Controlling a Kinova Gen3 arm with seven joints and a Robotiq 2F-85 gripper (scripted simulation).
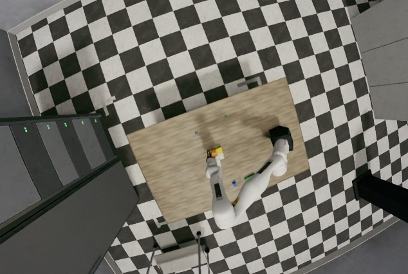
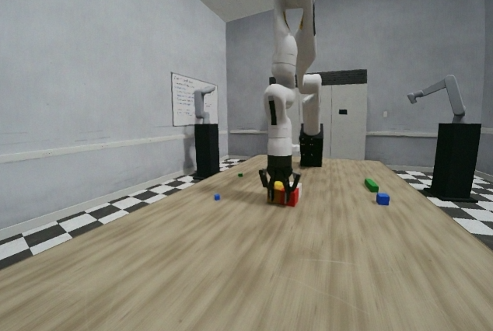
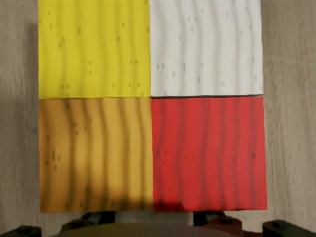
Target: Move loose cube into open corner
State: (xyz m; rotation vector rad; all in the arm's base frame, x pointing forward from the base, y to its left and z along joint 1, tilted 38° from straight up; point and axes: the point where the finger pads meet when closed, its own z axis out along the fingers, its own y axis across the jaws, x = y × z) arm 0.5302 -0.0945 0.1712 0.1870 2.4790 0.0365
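Right now the red cube is 3 cm to the left of my hand, 3 cm behind it and 1 cm below it. The rest, counted from my hand: green block (35 cm to the left, 24 cm behind, 2 cm below).
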